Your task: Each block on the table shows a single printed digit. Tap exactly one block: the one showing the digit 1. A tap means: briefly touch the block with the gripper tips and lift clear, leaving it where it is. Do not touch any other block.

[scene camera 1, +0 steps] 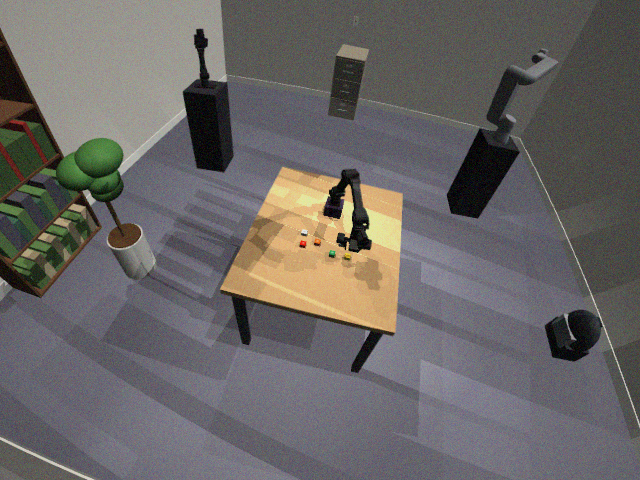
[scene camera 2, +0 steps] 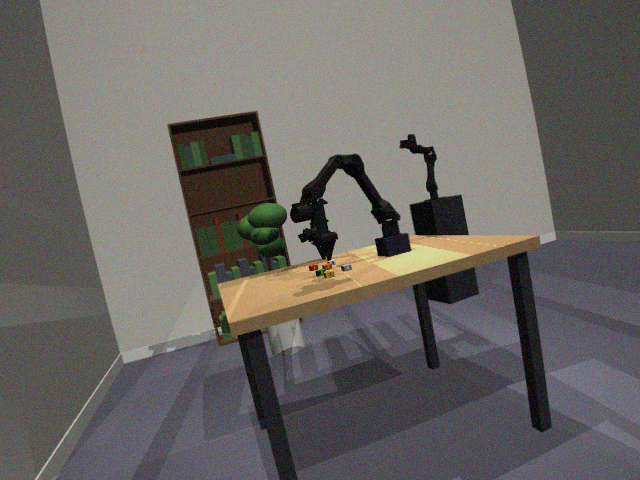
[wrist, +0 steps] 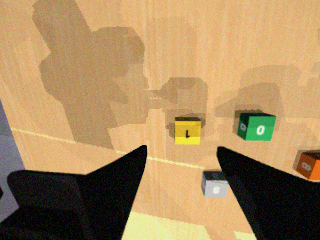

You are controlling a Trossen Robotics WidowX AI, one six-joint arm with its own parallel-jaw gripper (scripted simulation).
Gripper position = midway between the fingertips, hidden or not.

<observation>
The gripper [scene camera 2: 326,260] is open and holds nothing. Further things: a green block [wrist: 252,126] and a yellow block [wrist: 187,130].
The gripper is seen too in the wrist view [wrist: 181,150].
</observation>
